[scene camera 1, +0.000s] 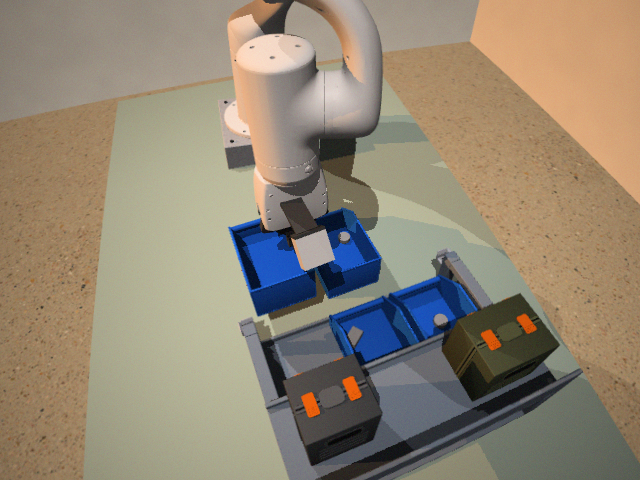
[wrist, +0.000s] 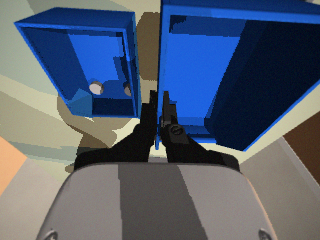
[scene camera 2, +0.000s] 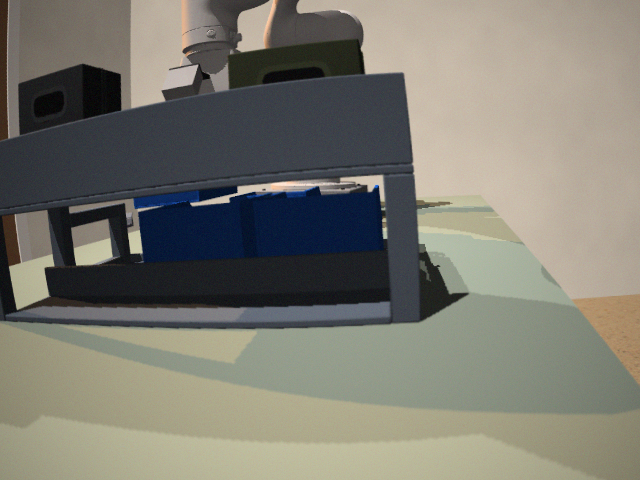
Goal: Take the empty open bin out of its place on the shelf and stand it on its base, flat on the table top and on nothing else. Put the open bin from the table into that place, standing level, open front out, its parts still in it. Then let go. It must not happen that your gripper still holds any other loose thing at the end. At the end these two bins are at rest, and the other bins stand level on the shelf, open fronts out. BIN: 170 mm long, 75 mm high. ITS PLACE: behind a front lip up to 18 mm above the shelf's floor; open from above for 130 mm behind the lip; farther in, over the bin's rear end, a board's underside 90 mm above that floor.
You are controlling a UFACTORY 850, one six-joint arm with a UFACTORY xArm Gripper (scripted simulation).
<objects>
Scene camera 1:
my gripper: 297, 245
blue bin: 275, 280
blue bin: 357, 263
blue bin: 386, 330
blue bin: 447, 297
</objects>
